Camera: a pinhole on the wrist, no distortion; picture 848 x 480 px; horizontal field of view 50.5 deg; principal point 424.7 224.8 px. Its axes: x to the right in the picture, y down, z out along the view. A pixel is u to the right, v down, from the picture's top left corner.
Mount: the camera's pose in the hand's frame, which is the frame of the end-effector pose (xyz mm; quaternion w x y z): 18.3 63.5 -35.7 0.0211 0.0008 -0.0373 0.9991
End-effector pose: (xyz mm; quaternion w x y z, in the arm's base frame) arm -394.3 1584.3 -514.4 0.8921 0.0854 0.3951 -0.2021
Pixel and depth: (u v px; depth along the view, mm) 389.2 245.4 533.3
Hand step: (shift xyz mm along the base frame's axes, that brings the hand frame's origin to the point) 360.0 -156.2 304.5
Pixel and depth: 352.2 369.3 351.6
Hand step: 226.4 -128.2 176.5
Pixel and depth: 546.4 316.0 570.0
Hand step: 303.0 -177.2 401.4
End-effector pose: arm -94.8 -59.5 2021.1 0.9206 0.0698 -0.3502 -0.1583
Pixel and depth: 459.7 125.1 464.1
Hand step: -266.1 67.7 342.0
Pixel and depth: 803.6 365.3 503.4
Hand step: -456.8 18.0 210.5
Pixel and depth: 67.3 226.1 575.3
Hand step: -181.9 -83.9 556.3
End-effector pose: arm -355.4 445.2 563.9 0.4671 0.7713 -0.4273 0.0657
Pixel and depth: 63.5 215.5 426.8
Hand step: -18.0 -421.9 -102.1
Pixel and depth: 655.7 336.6 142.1
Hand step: -69.6 -77.4 -43.2
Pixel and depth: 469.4 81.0 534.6
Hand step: -232.2 -410.4 -208.9
